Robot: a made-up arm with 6 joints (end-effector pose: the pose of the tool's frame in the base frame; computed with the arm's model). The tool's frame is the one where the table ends.
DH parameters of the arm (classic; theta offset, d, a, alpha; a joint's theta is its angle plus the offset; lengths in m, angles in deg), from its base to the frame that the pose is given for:
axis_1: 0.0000 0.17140 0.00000 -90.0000
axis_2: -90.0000 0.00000 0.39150 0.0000
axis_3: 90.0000 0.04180 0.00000 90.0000
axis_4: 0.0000 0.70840 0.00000 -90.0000
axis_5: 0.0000 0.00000 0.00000 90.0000
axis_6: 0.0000 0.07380 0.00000 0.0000
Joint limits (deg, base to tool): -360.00..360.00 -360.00..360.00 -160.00..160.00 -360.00..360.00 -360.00..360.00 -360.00..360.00
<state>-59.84 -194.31 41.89 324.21 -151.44 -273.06</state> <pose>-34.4 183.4 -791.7 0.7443 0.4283 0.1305 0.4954</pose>
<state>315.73 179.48 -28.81 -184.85 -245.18 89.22</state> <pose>314.9 -240.7 -778.0 0.3899 -0.1500 0.2702 -0.8674</pose>
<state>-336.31 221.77 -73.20 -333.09 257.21 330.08</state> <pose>138.1 70.7 -677.6 0.8873 -0.0019 0.4229 -0.1842</pose>
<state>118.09 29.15 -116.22 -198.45 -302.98 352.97</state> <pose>209.5 -522.9 492.9 0.1632 0.3958 0.8525 -0.2999</pose>
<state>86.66 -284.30 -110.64 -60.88 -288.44 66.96</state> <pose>18.6 -12.9 887.5 0.4819 0.3536 0.3363 0.7277</pose>
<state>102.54 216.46 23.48 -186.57 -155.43 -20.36</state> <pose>137.0 -792.1 -438.3 0.6571 -0.1788 -0.2480 -0.6890</pose>
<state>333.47 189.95 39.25 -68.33 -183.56 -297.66</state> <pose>-474.6 278.9 -627.7 0.5710 0.4028 0.0545 0.7132</pose>
